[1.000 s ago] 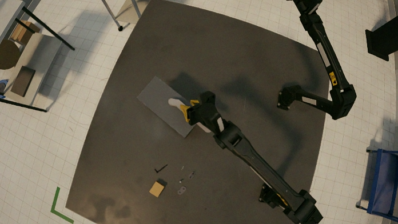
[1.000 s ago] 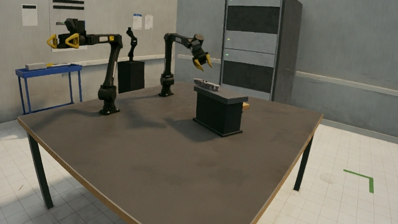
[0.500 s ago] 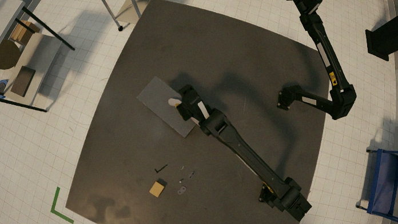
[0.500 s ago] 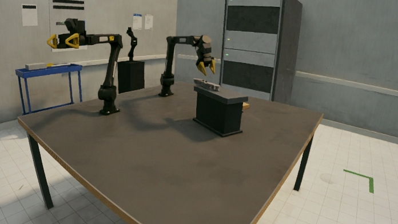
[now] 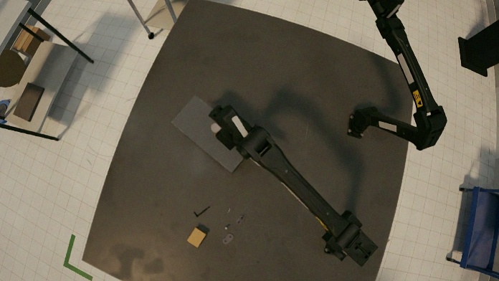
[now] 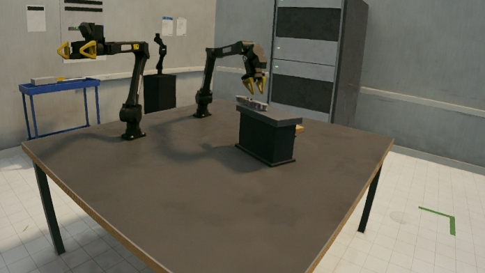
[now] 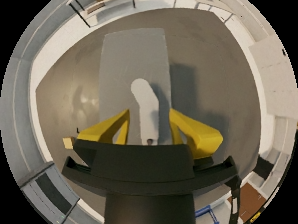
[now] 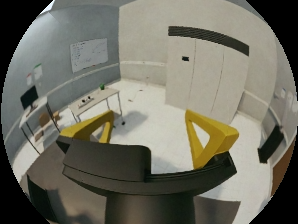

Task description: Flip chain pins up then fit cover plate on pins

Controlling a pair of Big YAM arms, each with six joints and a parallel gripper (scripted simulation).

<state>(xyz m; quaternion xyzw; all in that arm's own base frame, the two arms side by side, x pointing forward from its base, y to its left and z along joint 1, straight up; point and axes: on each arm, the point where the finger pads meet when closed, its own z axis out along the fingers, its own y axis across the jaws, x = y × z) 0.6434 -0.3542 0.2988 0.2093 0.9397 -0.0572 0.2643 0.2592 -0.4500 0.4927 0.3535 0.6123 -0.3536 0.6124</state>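
The dark block is 6 cm ahead of my left hand, 1 cm to the left of it and 19 cm below it.
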